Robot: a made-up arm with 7 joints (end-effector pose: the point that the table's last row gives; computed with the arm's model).
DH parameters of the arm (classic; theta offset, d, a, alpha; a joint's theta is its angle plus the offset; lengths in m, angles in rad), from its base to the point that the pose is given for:
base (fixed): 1.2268 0 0.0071 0
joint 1: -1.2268 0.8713 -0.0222 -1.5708
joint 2: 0 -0.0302 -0.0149 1.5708
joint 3: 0 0.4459 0.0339 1.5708
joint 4: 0 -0.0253 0.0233 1.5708
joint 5: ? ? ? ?
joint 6: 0 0.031 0.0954 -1.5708
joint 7: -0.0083 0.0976 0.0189 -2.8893
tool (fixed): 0.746 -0.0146 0 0
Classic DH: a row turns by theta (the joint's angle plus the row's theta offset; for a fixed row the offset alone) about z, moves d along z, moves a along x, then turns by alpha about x.
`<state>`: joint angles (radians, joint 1 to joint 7).
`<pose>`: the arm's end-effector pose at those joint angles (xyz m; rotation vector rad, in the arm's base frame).
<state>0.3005 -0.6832 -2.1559 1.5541 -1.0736 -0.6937 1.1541</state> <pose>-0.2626 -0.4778 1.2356 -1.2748 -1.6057 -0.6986</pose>
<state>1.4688 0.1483 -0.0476 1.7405 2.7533 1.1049 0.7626</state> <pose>0.0727 0.4808 1.4056 2.0819 1.5099 -0.4303</pose>
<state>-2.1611 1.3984 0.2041 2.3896 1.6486 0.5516 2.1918</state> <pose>-0.3931 -0.6676 0.7455 -0.8954 0.5995 1.0950</pose>
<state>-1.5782 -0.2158 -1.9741 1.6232 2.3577 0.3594 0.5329</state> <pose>-0.4224 0.3461 1.2821 1.0707 1.5130 0.2012</pose>
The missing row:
joint 5: 0 0.2674 -0.011 1.5708
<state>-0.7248 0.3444 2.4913 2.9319 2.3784 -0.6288 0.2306</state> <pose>0.2058 0.0165 1.5727 2.5653 0.6248 -1.2121</pose>
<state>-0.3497 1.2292 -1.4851 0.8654 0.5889 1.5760 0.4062</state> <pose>0.0503 -0.3318 0.8036 0.1591 0.6570 -2.0549</pose>
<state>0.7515 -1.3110 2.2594 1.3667 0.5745 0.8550 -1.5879</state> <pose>-0.5255 -0.1389 0.6212 0.7220 -0.2684 -1.1292</pose>
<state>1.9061 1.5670 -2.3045 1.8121 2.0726 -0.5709 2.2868</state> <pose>0.0607 0.5308 1.1848 -2.8043 1.1455 0.5960</pose>
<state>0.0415 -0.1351 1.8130 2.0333 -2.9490 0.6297 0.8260</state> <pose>-0.2413 0.3622 1.4899 1.4258 2.1666 -0.7969</pose>
